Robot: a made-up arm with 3 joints. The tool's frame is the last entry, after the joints. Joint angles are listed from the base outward.
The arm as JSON. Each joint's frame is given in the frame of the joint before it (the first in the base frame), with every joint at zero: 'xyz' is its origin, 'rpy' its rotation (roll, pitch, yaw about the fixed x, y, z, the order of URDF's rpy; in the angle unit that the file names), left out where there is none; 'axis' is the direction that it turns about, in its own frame. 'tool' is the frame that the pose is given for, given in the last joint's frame.
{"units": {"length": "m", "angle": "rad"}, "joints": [
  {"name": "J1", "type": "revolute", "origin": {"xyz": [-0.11, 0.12, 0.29]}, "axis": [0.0, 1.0, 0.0]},
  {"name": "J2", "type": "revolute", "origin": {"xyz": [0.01, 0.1, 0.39]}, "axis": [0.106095, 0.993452, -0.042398]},
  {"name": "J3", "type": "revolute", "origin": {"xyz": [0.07, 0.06, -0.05]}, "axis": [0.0, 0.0, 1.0]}
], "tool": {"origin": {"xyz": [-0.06, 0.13, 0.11], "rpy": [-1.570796, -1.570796, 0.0]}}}
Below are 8 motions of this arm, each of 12 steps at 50 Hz.
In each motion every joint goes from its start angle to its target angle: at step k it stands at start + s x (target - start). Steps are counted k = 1, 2, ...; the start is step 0. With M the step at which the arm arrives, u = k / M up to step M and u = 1 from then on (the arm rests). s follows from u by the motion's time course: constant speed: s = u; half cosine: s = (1 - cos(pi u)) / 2; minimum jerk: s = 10 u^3 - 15 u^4 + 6 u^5.
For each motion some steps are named. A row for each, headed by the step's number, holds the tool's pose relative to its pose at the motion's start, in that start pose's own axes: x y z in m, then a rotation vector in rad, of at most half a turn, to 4 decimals.
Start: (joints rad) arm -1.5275 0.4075 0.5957
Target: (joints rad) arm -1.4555 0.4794 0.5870
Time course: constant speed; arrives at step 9
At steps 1, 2, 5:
1: 0.0021 0.0034 -0.0021 -0.0017 0.0096 0.0128
2: 0.0041 0.0069 -0.0042 -0.0034 0.0191 0.0255
5: 0.0100 0.0174 -0.0107 -0.0084 0.0478 0.0638

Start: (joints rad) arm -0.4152 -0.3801 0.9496
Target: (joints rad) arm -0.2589 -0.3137 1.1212
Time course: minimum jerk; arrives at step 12
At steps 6, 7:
6: -0.0050 0.0087 -0.0341 0.0870 0.0959 0.0563
7: -0.0071 0.0115 -0.0447 0.1136 0.1263 0.0720

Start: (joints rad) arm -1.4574 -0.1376 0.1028
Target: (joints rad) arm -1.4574 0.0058 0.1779
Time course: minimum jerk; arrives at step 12
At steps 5, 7, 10, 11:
5: 0.0012 0.0000 -0.0023 0.0239 0.0109 0.0484
7: 0.0023 0.0000 -0.0043 0.0451 0.0217 0.0911
10: 0.0036 0.0002 -0.0065 0.0665 0.0336 0.1341
11: 0.0037 0.0002 -0.0067 0.0685 0.0348 0.1383

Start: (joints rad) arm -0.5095 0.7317 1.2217
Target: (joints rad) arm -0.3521 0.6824 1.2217
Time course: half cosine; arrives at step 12
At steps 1, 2, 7, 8, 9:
1: 0.0008 0.0004 -0.0008 -0.0002 0.0017 0.0007
2: 0.0031 0.0015 -0.0033 -0.0007 0.0067 0.0028
7: 0.0280 0.0145 -0.0322 -0.0066 0.0626 0.0265
8: 0.0330 0.0174 -0.0387 -0.0078 0.0746 0.0316
9: 0.0371 0.0199 -0.0443 -0.0089 0.0849 0.0360

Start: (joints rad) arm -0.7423 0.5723 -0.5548
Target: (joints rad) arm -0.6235 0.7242 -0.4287
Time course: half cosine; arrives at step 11
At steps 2, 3, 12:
2: 0.0003 0.0027 0.0018 0.0089 -0.0101 0.0189
3: 0.0006 0.0058 0.0039 0.0193 -0.0218 0.0412
12: 0.0035 0.0335 0.0216 0.1103 -0.1135 0.2450

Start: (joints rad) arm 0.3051 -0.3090 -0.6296
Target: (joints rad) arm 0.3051 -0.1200 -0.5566
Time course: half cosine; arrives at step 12
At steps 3, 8, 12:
3: -0.0021 0.0003 0.0002 0.0095 -0.0137 0.0240
8: -0.0103 0.0010 0.0007 0.0486 -0.0674 0.1246
12: -0.0136 0.0012 0.0007 0.0648 -0.0883 0.1669

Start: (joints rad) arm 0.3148 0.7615 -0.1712
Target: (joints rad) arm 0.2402 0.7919 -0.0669
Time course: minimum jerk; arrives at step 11
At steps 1, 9, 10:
1: -0.0001 -0.0002 -0.0001 0.0007 0.0001 -0.0003
9: -0.0179 -0.0355 -0.0123 0.1045 0.0081 -0.0415
10: -0.0187 -0.0369 -0.0129 0.1087 0.0084 -0.0432

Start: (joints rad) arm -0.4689 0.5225 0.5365
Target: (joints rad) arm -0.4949 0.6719 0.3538
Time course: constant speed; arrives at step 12
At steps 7, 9, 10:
7: 0.0012 0.0135 0.0052 -0.1093 0.0415 0.0590
9: 0.0012 0.0175 0.0064 -0.1404 0.0522 0.0766
10: 0.0012 0.0196 0.0069 -0.1560 0.0574 0.0856

